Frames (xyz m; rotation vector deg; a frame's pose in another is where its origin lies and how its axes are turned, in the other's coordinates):
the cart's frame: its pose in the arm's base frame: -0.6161 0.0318 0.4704 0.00 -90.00 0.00
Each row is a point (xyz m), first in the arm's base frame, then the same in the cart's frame.
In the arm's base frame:
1: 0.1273 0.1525 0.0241
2: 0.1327 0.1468 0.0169
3: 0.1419 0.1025 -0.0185
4: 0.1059 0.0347 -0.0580
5: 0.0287 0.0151 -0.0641
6: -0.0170 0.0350 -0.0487
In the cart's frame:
1: -0.4463 0.1207 -0.7434
2: -0.4535 0.1150 -0.7488
3: -0.4889 0.0707 -0.7580
4: -0.5284 0.0029 -0.7220
5: -0.5345 -0.0167 -0.6448
6: -0.5191 0.0032 -0.5991

